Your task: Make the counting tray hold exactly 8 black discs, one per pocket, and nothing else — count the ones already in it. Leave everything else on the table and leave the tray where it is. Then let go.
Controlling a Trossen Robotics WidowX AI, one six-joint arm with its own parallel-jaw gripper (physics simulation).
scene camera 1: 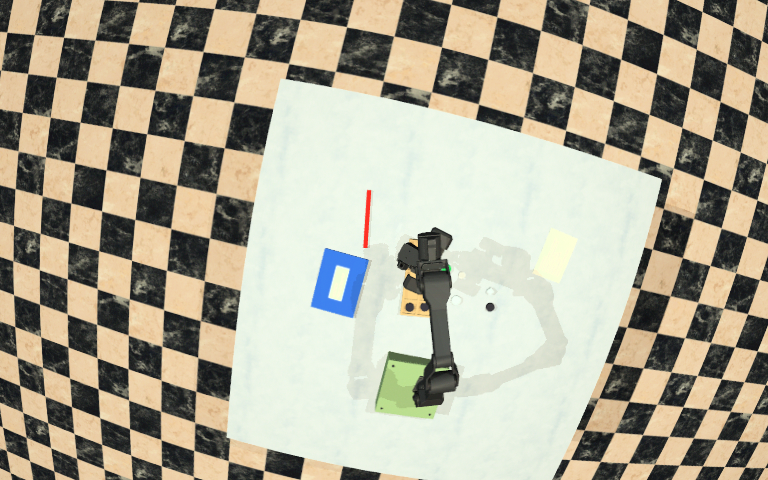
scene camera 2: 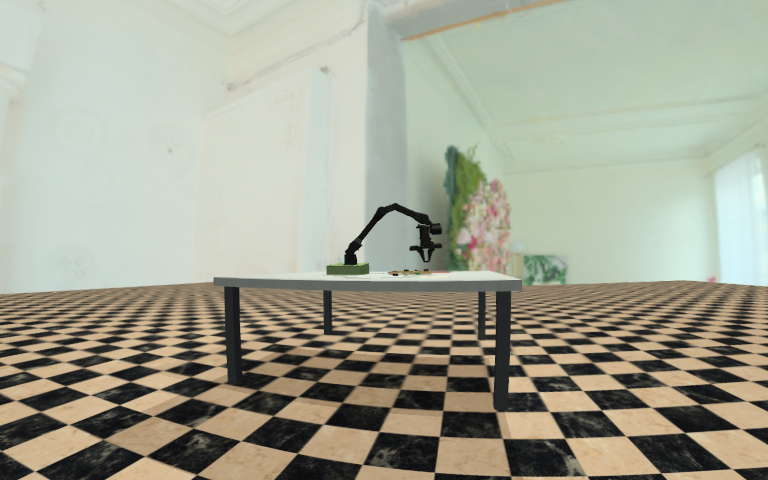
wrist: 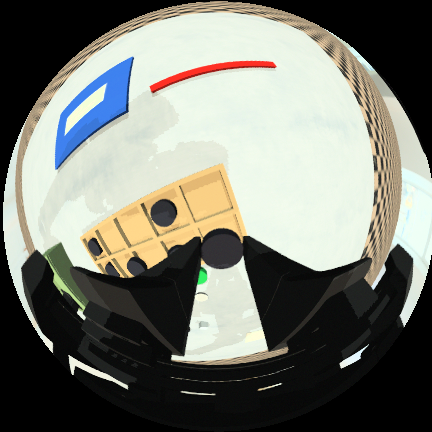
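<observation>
The tan counting tray (scene camera 1: 411,294) (wrist: 210,192) lies partly hidden by the arm. In the wrist view, several pockets hold black discs, including one disc (wrist: 164,212) in the far row. The pocket at the right end of that row is empty, as are pockets to the left of that disc. My gripper (scene camera 2: 427,259) (wrist: 221,241) is shut on a black disc (wrist: 222,249), above the tray and clear of it. The held disc and left finger hide part of the tray's near row. Another black disc (scene camera 1: 489,306) lies loose on the table.
A green disc (scene camera 1: 448,268) (wrist: 201,275), a cream disc (scene camera 1: 461,275) (wrist: 201,297), a white disc (scene camera 1: 457,300) and a small white piece (scene camera 1: 491,290) lie beside the tray. A blue plate (scene camera 1: 320,288) (wrist: 117,95), red bar (scene camera 1: 367,219) (wrist: 215,70) and pale yellow sheet (scene camera 1: 555,255) lie farther out.
</observation>
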